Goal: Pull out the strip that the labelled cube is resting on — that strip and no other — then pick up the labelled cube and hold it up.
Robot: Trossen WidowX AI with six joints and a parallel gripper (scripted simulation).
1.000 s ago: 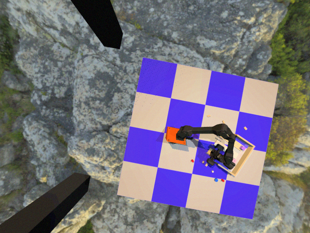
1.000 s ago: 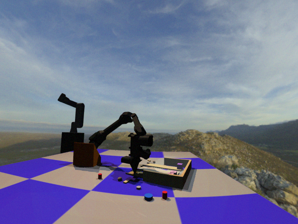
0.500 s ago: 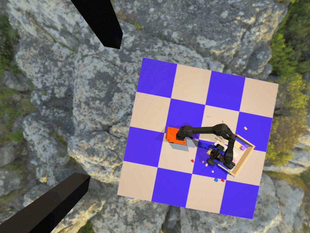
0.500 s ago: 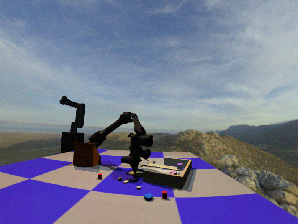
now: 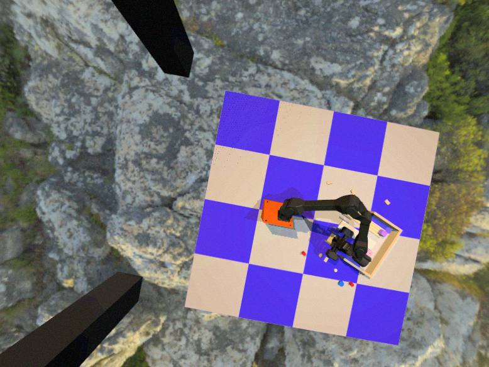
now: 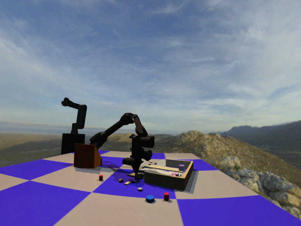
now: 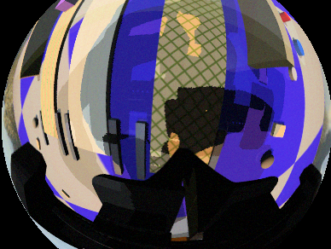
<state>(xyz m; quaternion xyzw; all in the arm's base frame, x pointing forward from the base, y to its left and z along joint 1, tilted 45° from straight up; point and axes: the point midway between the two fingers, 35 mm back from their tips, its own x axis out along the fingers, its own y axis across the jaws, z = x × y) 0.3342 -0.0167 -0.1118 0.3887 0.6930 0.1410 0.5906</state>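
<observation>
The strip lies 90 mm ahead of my gripper tip and 40 mm to the right of it. From my gripper tip the other things lie so: blue block: 100 mm ahead, 250 mm to the right.
</observation>
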